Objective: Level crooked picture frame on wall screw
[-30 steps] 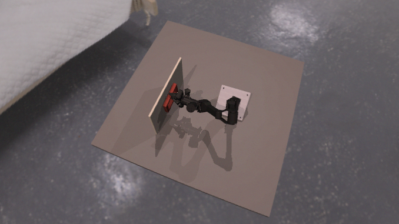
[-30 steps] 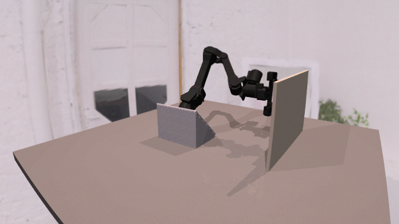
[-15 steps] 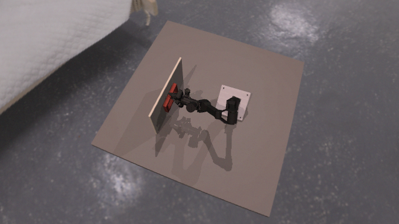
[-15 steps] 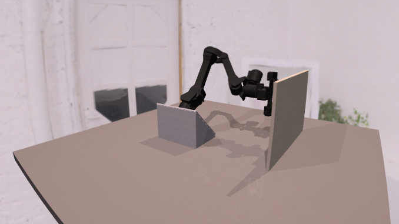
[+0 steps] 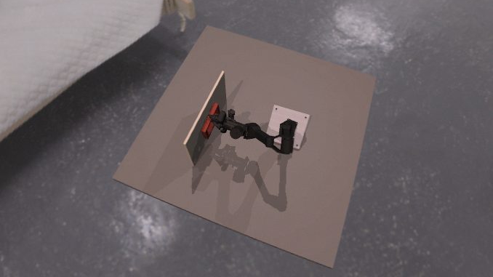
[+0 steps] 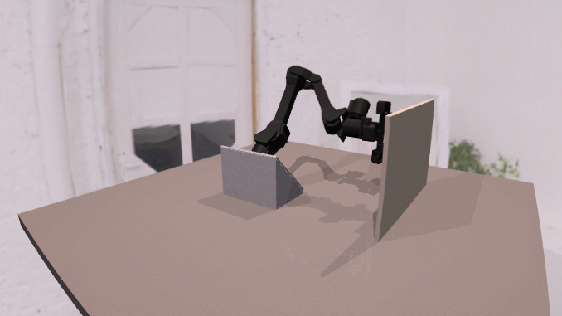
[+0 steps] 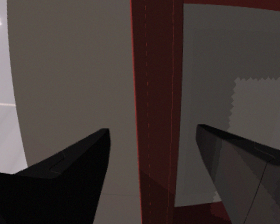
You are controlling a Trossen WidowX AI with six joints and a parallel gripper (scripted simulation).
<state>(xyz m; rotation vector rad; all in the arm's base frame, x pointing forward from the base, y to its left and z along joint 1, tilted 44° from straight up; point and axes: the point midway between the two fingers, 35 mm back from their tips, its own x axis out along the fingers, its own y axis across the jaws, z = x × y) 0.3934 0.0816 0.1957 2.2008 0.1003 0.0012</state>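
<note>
The red picture frame lies 1 cm to the right of my gripper tip and 5 cm below it. Round my gripper tip: wall panel (1 cm ahead, 1 cm to the right, 6 cm below).
</note>
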